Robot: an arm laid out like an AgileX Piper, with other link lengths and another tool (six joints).
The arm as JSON. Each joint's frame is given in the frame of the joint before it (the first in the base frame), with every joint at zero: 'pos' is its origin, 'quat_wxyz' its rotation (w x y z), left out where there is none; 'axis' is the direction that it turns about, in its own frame. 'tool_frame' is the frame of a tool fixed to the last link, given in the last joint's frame.
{
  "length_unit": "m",
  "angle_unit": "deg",
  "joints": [
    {
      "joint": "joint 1",
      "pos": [
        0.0,
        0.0,
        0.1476
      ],
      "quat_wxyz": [
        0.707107,
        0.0,
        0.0,
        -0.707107
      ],
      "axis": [
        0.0,
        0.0,
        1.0
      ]
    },
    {
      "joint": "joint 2",
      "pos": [
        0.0,
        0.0,
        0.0
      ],
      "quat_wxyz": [
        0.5,
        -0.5,
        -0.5,
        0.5
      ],
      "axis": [
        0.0,
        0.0,
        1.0
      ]
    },
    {
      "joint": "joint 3",
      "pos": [
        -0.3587,
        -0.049,
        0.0
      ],
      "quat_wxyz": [
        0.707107,
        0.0,
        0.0,
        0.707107
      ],
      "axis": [
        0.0,
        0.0,
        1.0
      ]
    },
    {
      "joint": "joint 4",
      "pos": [
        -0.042,
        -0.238,
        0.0
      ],
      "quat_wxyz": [
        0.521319,
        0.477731,
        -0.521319,
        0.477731
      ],
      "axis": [
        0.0,
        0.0,
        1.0
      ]
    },
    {
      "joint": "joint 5",
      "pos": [
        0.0,
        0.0,
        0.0
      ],
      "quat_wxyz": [
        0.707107,
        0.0,
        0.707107,
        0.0
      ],
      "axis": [
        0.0,
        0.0,
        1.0
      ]
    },
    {
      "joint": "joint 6",
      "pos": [
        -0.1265,
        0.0,
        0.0
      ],
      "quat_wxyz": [
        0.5,
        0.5,
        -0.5,
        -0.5
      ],
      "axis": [
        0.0,
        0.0,
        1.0
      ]
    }
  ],
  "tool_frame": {
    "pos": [
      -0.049,
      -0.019,
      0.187
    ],
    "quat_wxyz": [
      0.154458,
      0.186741,
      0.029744,
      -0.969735
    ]
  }
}
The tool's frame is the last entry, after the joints.
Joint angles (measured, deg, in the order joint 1, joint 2, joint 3, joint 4, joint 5, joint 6), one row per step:
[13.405 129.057 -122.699 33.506 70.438 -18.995]
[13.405 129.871 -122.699 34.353 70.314 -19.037]
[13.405 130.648 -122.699 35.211 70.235 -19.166]
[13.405 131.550 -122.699 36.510 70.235 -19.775]
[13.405 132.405 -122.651 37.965 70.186 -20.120]
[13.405 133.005 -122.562 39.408 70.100 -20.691]
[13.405 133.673 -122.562 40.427 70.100 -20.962]
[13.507 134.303 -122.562 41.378 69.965 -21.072]
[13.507 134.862 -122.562 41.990 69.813 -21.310]
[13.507 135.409 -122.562 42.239 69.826 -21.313]
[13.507 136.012 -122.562 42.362 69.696 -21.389]
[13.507 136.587 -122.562 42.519 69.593 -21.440]
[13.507 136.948 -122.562 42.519 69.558 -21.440]
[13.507 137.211 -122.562 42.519 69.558 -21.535]
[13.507 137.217 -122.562 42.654 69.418 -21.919]
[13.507 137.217 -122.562 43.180 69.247 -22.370]
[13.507 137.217 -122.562 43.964 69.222 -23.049]
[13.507 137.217 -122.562 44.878 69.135 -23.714]
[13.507 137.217 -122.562 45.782 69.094 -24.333]
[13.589 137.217 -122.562 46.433 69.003 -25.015]
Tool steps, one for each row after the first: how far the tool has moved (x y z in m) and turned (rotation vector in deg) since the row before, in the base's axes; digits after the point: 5 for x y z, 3 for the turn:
[0.00023 0.00341 -0.00675 0.649 0.863 -0.062]
[-0.00008 0.00348 -0.00632 0.645 0.815 0.018]
[-0.00088 0.00551 -0.00635 0.957 0.810 0.399]
[-0.00090 0.00574 -0.00561 1.160 0.963 0.128]
[-0.00084 0.00568 -0.00267 1.175 0.574 0.253]
[-0.00063 0.00393 -0.00437 0.799 0.709 0.101]
[-0.00044 0.00450 -0.00398 0.775 0.659 -0.010]
[0.00040 0.00225 -0.00412 0.450 0.413 0.000]
[-0.00033 0.00086 -0.00551 0.111 0.597 -0.022]
[0.00042 0.00036 -0.00633 -0.019 0.467 -0.048]
[0.00022 0.00046 -0.00596 0.020 0.485 -0.055]
[-0.00002 -0.00007 -0.00412 -0.082 0.325 -0.023]
[-0.00017 0.00003 -0.00297 -0.069 0.192 0.070]
[0.00068 0.00065 0.00077 0.108 -0.324 0.168]
[0.00074 0.00205 0.00218 0.479 -0.309 0.128]
[-0.00013 0.00317 0.00302 0.699 -0.301 0.345]
[0.00019 0.00352 0.00356 0.828 -0.312 0.264]
[-0.00003 0.00342 0.00350 0.819 -0.256 0.257]
[-0.00021 0.00339 0.00278 0.574 -0.399 0.384]

